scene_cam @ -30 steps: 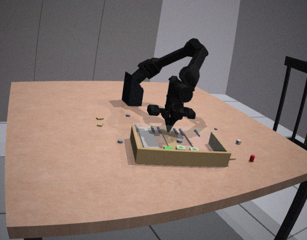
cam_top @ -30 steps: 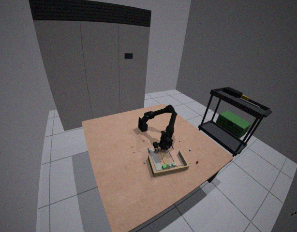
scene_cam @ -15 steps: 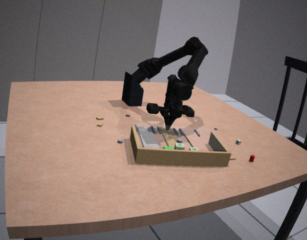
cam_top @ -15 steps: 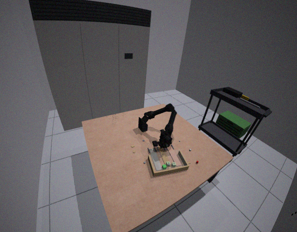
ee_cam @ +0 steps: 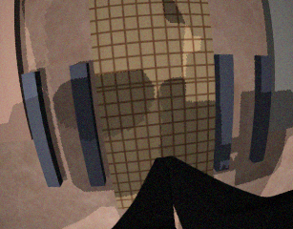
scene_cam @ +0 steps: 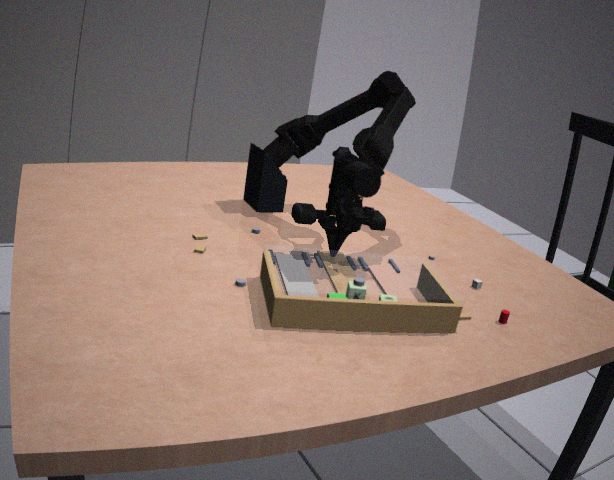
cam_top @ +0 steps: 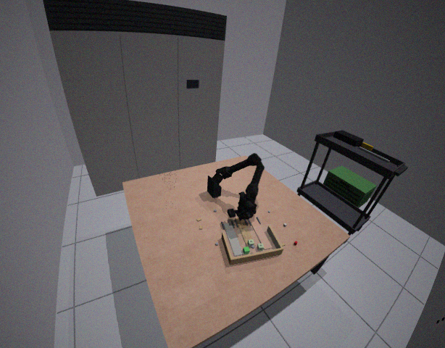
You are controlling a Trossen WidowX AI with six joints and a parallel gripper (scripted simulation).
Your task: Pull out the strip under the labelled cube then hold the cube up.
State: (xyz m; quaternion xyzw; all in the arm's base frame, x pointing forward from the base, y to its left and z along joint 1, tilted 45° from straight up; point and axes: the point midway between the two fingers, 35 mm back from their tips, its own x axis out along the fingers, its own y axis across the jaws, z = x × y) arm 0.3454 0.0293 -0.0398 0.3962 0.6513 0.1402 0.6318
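Right now the tan gridded strip is 90 mm ahead of my gripper tip and 30 mm to the right of it. The rest, counted from my gripper tip: white cube (210 mm ahead, 240 mm to the left); then red cylinder (350 mm ahead, 170 mm to the left, 10 mm above).
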